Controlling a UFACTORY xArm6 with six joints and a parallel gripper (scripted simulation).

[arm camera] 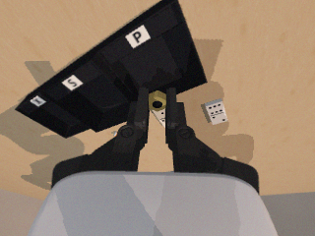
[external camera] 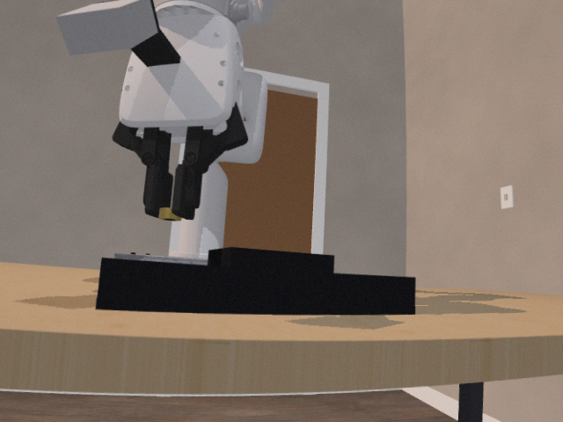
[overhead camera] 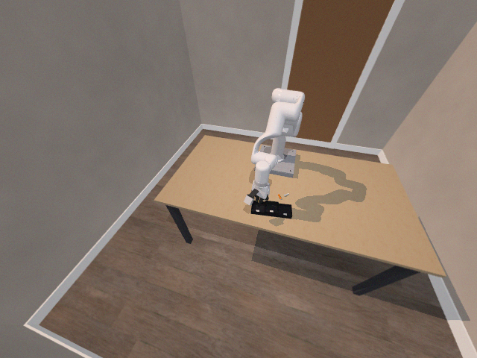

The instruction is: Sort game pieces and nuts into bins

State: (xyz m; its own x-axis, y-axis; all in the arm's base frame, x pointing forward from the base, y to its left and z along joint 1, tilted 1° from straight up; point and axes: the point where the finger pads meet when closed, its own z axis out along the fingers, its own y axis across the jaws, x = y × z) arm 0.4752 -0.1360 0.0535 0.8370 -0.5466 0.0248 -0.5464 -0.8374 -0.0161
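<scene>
The yellow nut lies 2 cm below my hand. Round my hand: orange battery 10 cm behind, 15 cm to the left, 8 cm below; black bin 2 cm ahead, 8 cm to the left, 7 cm below; white domino 12 cm behind, 3 cm to the right, 8 cm below.
</scene>
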